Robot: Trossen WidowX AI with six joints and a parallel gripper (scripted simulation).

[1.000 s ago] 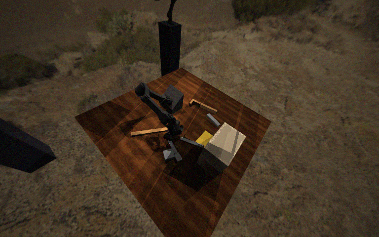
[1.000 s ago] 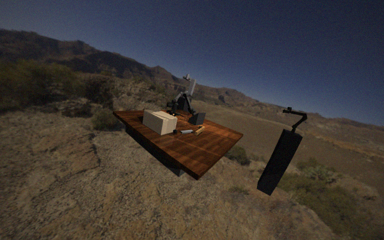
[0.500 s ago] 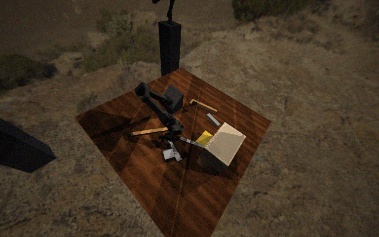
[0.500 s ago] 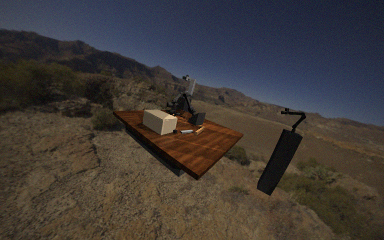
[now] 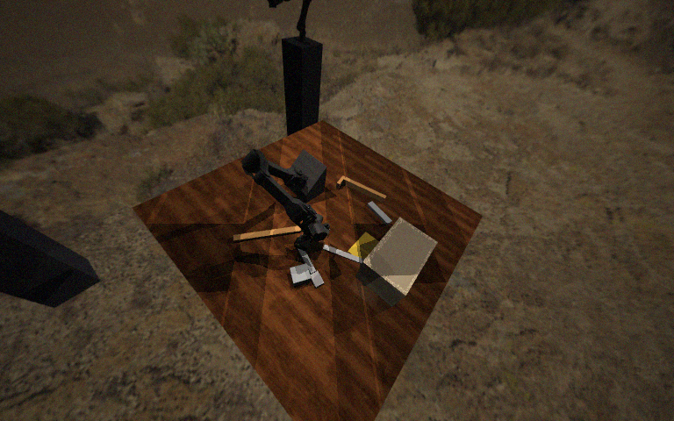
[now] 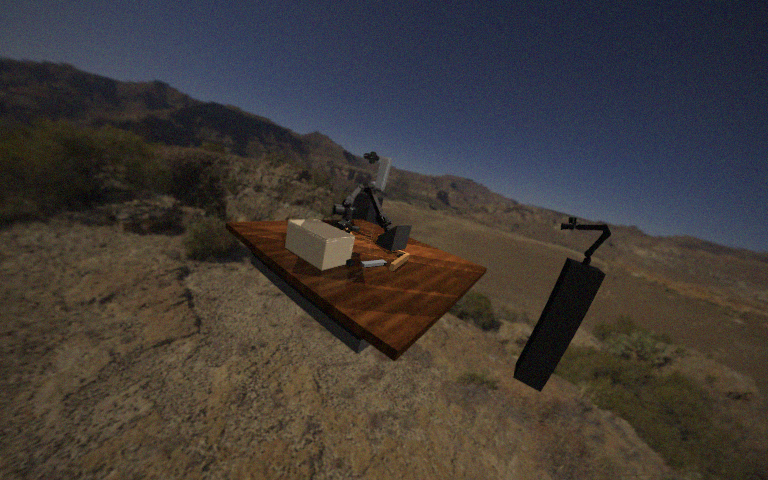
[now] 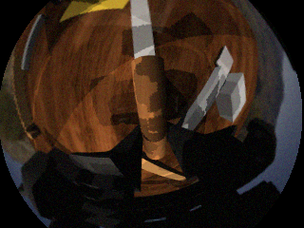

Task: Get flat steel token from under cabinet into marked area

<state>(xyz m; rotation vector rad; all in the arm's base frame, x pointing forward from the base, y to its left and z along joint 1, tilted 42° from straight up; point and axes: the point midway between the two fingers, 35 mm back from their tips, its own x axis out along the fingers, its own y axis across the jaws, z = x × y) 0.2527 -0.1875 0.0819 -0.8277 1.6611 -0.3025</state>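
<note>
My gripper tip is now 100 mm short of the grey scraper and 90 mm to the left of it. From my gripper tip the other things lie so: steel token (330 mm ahead, 170 mm to the left); wooden stick (160 mm behind, 110 mm to the right); grey block (90 mm ahead, 150 mm to the right, 10 mm above).
</note>
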